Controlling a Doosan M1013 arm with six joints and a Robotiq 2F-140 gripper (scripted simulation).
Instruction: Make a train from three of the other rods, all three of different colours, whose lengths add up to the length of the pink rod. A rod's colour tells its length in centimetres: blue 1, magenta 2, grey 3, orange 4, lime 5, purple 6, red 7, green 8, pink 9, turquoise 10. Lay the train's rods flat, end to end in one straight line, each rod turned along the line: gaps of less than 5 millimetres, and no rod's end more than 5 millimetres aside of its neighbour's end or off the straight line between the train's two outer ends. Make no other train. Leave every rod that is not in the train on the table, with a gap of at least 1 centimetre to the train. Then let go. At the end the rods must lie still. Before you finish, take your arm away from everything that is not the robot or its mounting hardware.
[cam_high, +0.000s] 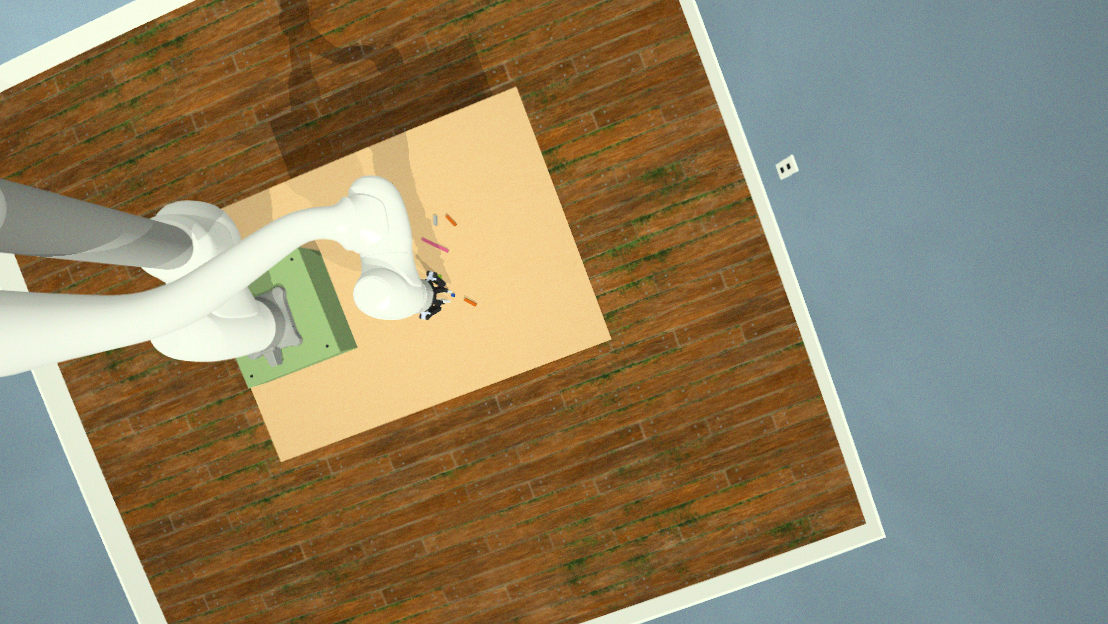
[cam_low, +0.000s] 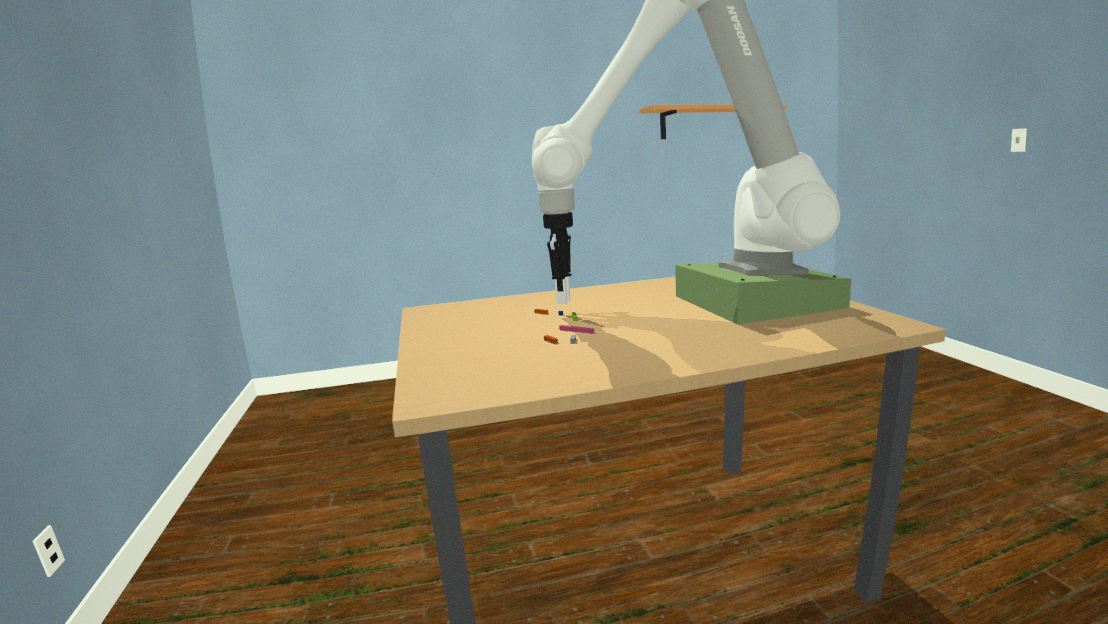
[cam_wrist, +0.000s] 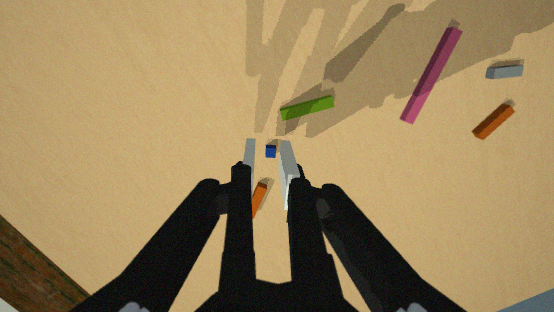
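Now: hand 240 mm to the right of the grey rod, 60 mm above it and 30 mm short of it. The rest, counted from my hand: blue rod (60 mm below, 10 mm ahead); lime rod (60 mm below, 50 mm to the left, 20 mm behind); pink rod (170 mm to the left, 60 mm below).
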